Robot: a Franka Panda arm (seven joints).
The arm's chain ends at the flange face. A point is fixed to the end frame.
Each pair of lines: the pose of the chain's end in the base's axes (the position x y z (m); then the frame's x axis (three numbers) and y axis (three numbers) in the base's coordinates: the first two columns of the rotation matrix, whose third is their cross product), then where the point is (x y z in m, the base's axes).
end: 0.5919, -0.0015, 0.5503, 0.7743, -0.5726, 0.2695, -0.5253, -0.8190, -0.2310
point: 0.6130 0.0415 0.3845
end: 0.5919, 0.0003, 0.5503, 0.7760, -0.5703, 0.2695, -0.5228, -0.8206, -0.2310
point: 0.6128 0.0434 0.3845
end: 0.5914, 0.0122, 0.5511, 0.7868, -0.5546, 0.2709, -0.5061, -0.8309, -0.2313
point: 0.6117 0.0556 0.3853
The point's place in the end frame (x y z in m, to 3 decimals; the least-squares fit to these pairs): -0.053 -0.008 0.164
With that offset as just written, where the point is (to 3 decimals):
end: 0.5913, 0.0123, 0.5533, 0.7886, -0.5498, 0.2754, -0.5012, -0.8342, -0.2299
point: 0.612 0.055 0.387
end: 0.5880, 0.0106, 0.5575, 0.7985, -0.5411, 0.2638, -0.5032, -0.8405, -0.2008
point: 0.604 0.051 0.390
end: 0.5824, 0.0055, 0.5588, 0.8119, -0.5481, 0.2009, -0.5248, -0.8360, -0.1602
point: 0.586 0.045 0.391
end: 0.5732, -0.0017, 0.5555, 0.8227, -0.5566, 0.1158, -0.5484, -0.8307, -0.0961
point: 0.559 0.037 0.388
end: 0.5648, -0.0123, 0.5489, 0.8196, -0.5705, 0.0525, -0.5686, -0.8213, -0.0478
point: 0.537 0.026 0.383
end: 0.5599, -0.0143, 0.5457, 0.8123, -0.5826, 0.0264, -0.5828, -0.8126, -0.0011
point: 0.525 0.021 0.380
